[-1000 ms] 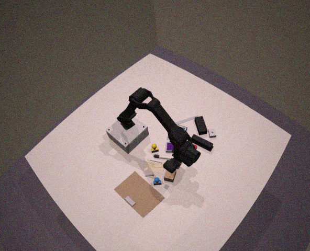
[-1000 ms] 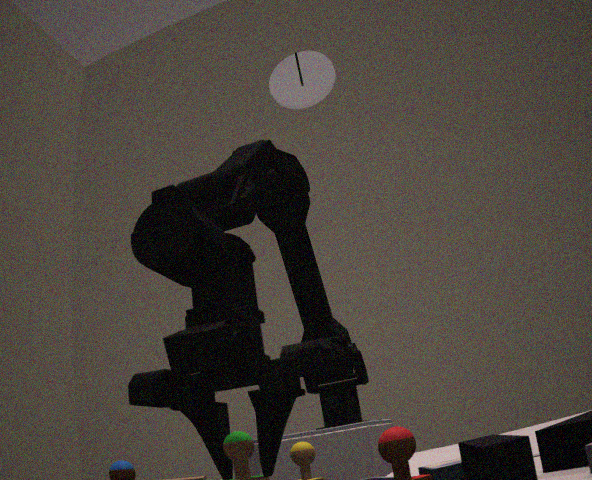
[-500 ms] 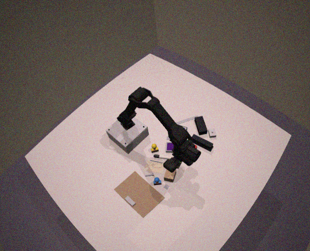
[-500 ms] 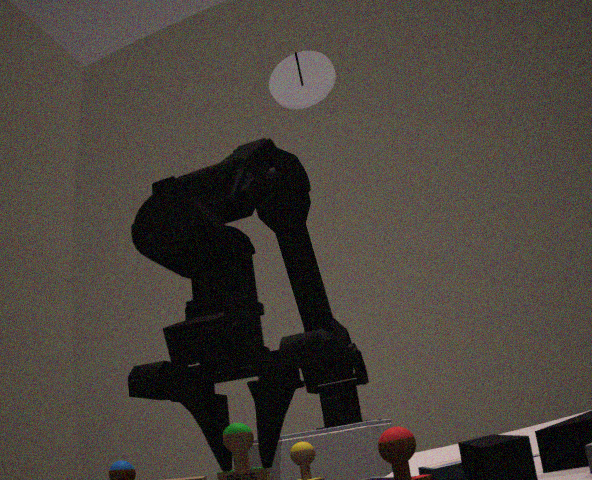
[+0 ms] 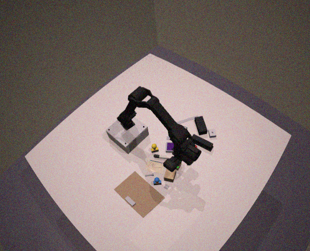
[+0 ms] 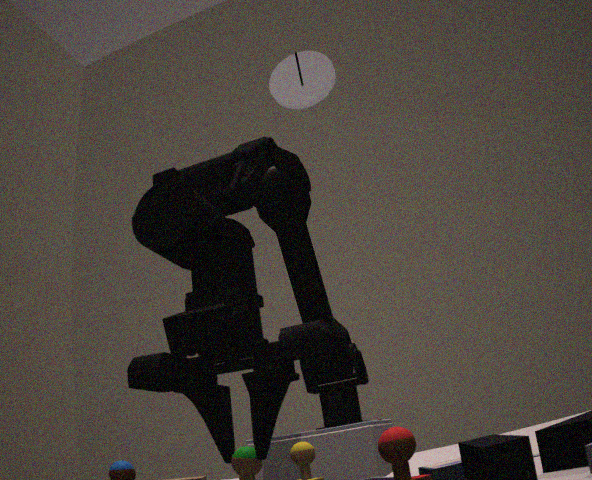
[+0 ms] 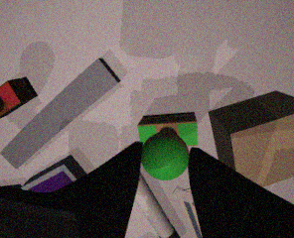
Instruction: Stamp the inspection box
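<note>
Right now my gripper tip is 110 mm past the purple ink pad, 60 mm to the right of it and 50 mm above it. The rest, counted from my gripper tip: grey bar 90 mm to the left, 50 mm below, 30 mm behind; wooden block 70 mm to the right, 30 mm below, 10 mm ahead; green stamp 30 mm below.
</note>
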